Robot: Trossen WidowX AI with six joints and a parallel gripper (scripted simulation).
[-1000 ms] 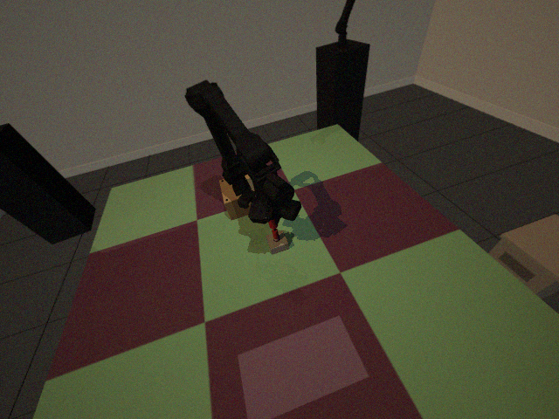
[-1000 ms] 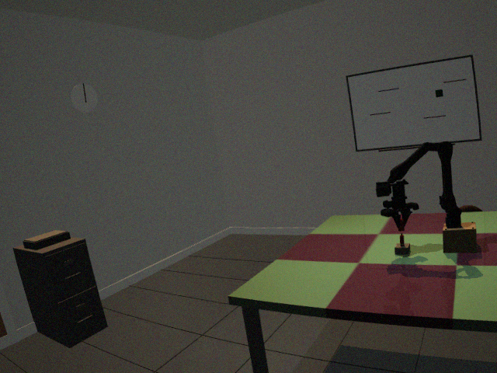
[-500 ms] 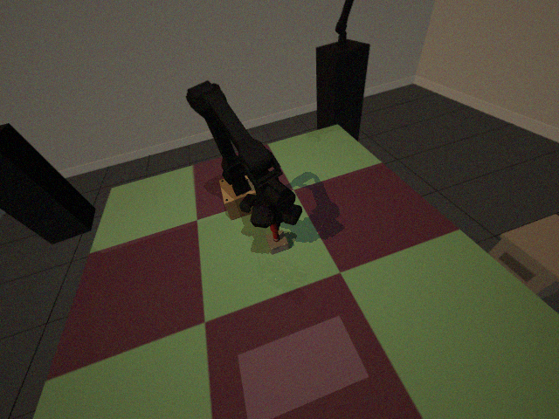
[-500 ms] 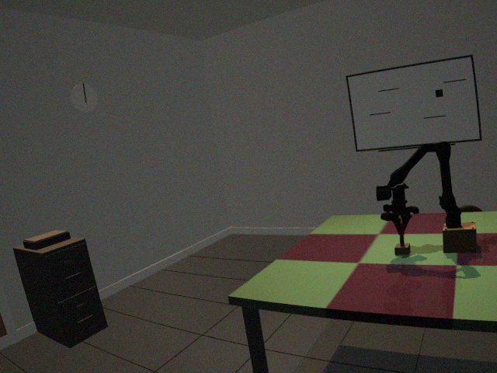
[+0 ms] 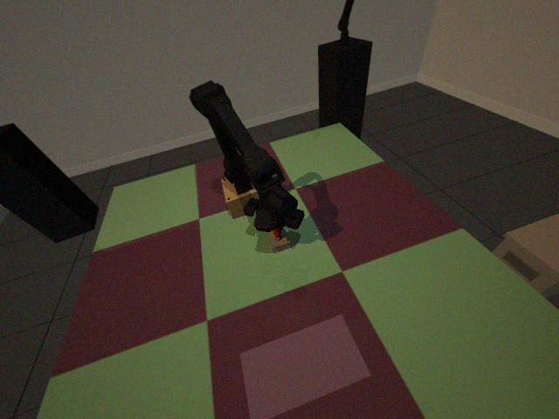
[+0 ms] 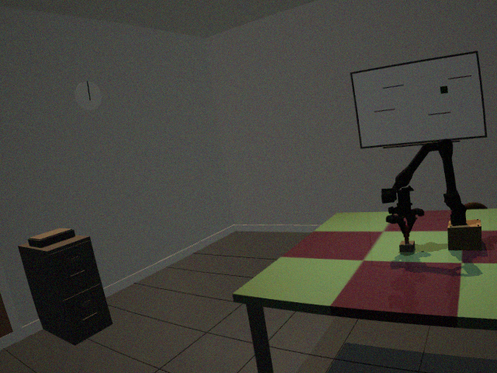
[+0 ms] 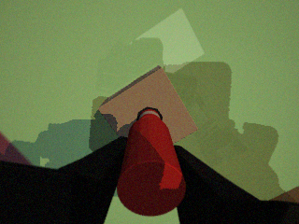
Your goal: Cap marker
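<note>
Right now my gripper tip is 7 cm above the holder block. Round my gripper tip: red cap (1 cm above).
</note>
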